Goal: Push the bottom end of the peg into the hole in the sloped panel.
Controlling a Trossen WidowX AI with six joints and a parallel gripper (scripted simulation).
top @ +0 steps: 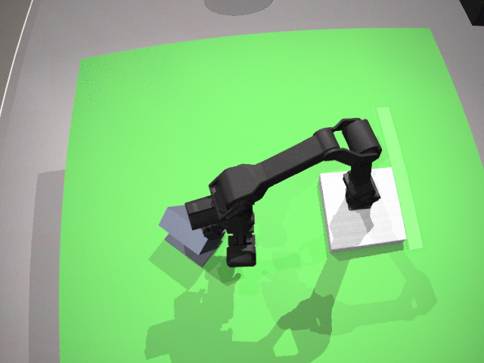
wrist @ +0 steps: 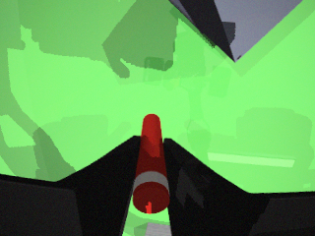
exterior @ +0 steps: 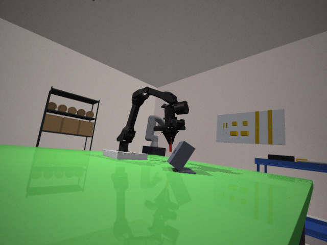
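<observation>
Now: the grey sloped panel 130 mm ahead of my gripper tip, 60 mm to the right of it and 50 mm below it. From my gripper tip the other things lie so: round red peg (20 mm above).
</observation>
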